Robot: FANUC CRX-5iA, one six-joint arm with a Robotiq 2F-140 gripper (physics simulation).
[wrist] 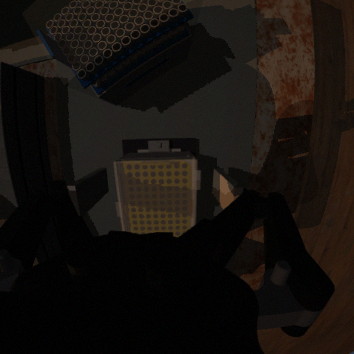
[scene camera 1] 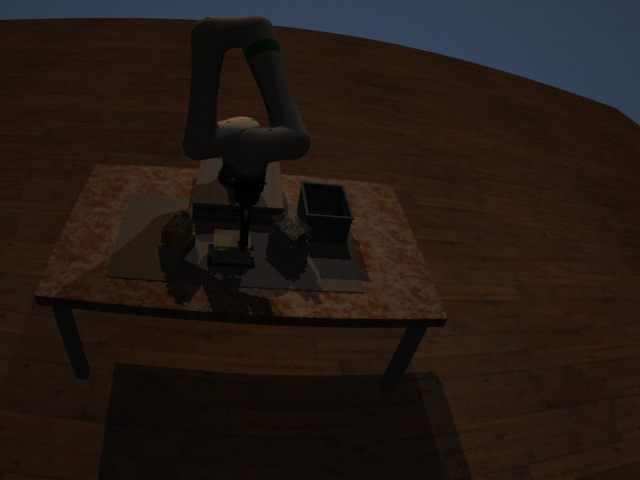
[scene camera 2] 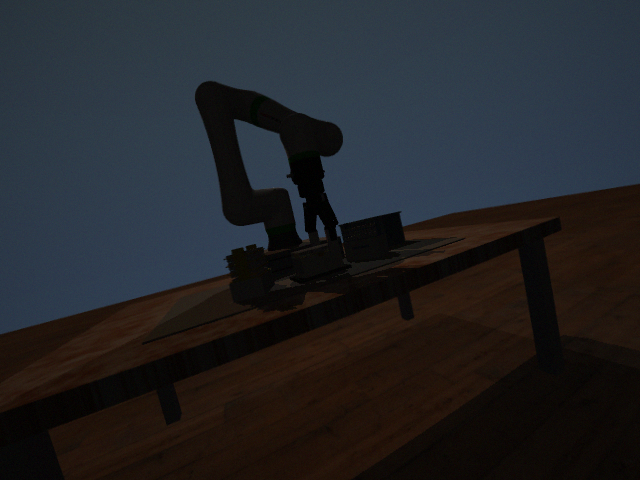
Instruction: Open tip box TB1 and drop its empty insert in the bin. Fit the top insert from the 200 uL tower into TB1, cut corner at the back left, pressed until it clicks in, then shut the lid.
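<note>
Tip box TB1 (scene camera 2: 314,263) (wrist: 119,192) stands in a dark holder (scene camera 1: 231,261) near the middle of the mat. In the wrist view a clear lid appears to lie over its yellow perforated insert (wrist: 156,173) (scene camera 1: 223,241); whether the lid is latched cannot be told. My gripper (scene camera 1: 244,248) (scene camera 2: 324,242) (wrist: 159,179) is open, with its fingertips apart on either side of the box and nothing between them visibly gripped. The yellow insert tower (scene camera 1: 176,230) (scene camera 2: 247,264) stands left of the box in scene camera 1. The bin (scene camera 1: 325,228) (scene camera 2: 395,228) stands at the back right.
A blue insert tower (scene camera 1: 291,235) (wrist: 117,37) stands turned at an angle between the box and the bin. The robot's pedestal (scene camera 1: 206,183) is behind the box. The grey mat (scene camera 1: 336,281) lies on the reddish table (scene camera 1: 395,248). The scene is very dark.
</note>
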